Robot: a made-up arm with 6 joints. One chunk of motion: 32 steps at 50 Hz.
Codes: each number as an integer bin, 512 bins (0 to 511) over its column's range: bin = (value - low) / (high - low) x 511, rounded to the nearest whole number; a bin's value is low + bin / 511 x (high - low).
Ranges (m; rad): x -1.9..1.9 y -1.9..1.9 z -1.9..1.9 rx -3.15..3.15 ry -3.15..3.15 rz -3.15..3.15
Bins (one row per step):
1: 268 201 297 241 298 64
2: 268 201 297 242 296 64
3: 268 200 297 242 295 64
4: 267 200 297 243 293 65
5: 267 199 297 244 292 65
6: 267 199 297 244 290 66
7: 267 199 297 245 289 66
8: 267 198 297 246 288 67
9: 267 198 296 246 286 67
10: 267 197 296 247 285 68
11: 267 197 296 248 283 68
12: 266 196 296 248 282 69
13: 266 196 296 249 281 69
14: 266 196 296 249 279 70
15: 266 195 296 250 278 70
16: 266 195 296 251 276 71
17: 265 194 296 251 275 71
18: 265 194 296 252 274 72
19: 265 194 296 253 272 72
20: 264 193 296 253 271 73
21: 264 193 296 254 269 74
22: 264 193 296 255 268 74
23: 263 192 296 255 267 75
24: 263 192 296 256 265 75
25: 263 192 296 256 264 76
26: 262 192 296 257 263 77
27: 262 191 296 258 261 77
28: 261 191 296 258 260 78
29: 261 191 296 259 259 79
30: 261 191 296 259 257 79
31: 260 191 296 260 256 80
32: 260 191 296 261 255 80
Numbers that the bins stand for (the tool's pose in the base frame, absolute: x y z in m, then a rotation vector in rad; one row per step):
1: 0.0930 -0.4053 0.3086 -0.1788 0.5240 -2.3610
2: 0.0930 -0.4053 0.3086 -0.1664 0.4993 -2.3610
3: 0.0930 -0.4127 0.3086 -0.1664 0.4870 -2.3610
4: 0.0855 -0.4127 0.3086 -0.1541 0.4623 -2.3486
5: 0.0855 -0.4202 0.3086 -0.1418 0.4500 -2.3486
6: 0.0855 -0.4202 0.3086 -0.1418 0.4253 -2.3363
7: 0.0855 -0.4202 0.3086 -0.1295 0.4130 -2.3363
8: 0.0855 -0.4276 0.3086 -0.1171 0.4007 -2.3240
9: 0.0855 -0.4276 0.3012 -0.1171 0.3760 -2.3240
10: 0.0855 -0.4350 0.3012 -0.1048 0.3637 -2.3116
11: 0.0855 -0.4350 0.3012 -0.0925 0.3390 -2.3116
12: 0.0781 -0.4425 0.3012 -0.0925 0.3267 -2.2993
13: 0.0781 -0.4425 0.3012 -0.0801 0.3144 -2.2993
14: 0.0781 -0.4425 0.3012 -0.0801 0.2897 -2.2870
15: 0.0781 -0.4499 0.3012 -0.0678 0.2774 -2.2870
16: 0.0781 -0.4499 0.3012 -0.0555 0.2527 -2.2747
17: 0.0706 -0.4573 0.3012 -0.0555 0.2404 -2.2747
18: 0.0706 -0.4573 0.3012 -0.0432 0.2281 -2.2623
19: 0.0706 -0.4573 0.3012 -0.0308 0.2034 -2.2623
20: 0.0632 -0.4648 0.3012 -0.0308 0.1911 -2.2500
21: 0.0632 -0.4648 0.3012 -0.0185 0.1664 -2.2377
22: 0.0632 -0.4648 0.3012 -0.0062 0.1541 -2.2377
23: 0.0558 -0.4722 0.3012 -0.0062 0.1418 -2.2253
24: 0.0558 -0.4722 0.3012 0.0062 0.1171 -2.2253
25: 0.0558 -0.4722 0.3012 0.0062 0.1048 -2.2130
26: 0.0483 -0.4722 0.3012 0.0185 0.0925 -2.2007
27: 0.0483 -0.4796 0.3012 0.0308 0.0678 -2.2007
28: 0.0409 -0.4796 0.3012 0.0308 0.0555 -2.1884
29: 0.0409 -0.4796 0.3012 0.0432 0.0432 -2.1760
30: 0.0409 -0.4796 0.3012 0.0432 0.0185 -2.1760
31: 0.0335 -0.4796 0.3012 0.0555 0.0062 -2.1637
32: 0.0335 -0.4796 0.3012 0.0678 -0.0062 -2.1637

